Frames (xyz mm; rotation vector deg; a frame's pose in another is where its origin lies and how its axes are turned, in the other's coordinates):
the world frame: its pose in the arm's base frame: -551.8 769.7 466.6 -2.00 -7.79 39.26
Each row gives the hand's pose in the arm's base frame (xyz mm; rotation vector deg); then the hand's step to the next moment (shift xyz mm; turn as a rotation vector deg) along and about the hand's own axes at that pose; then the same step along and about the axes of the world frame.
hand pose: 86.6 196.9 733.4 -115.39 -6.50 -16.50
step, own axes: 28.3 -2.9 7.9 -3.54 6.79 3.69
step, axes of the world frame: 26.6 -12.6 2.4 -1.79 1.90 -8.09
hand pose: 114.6 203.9 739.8 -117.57 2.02 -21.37
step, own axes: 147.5 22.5 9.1 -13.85 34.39 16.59
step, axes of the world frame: 94.2 -115.8 -6.5 -7.91 5.44 -39.47
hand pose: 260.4 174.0 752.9 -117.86 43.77 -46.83
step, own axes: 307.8 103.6 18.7 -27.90 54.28 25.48
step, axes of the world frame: -36.4 -322.1 -27.2 -13.26 14.56 -63.14
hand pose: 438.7 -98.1 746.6 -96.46 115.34 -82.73
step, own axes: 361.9 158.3 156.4 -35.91 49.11 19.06
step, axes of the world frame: -363.6 -219.3 -13.5 -4.32 21.07 -60.02
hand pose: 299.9 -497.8 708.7 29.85 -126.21 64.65
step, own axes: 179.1 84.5 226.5 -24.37 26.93 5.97
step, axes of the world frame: -297.2 46.8 3.9 3.85 11.64 -34.71
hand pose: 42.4 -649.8 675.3 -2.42 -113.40 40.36
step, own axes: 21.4 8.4 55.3 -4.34 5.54 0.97
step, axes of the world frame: -52.8 28.2 2.6 0.98 2.68 -6.51
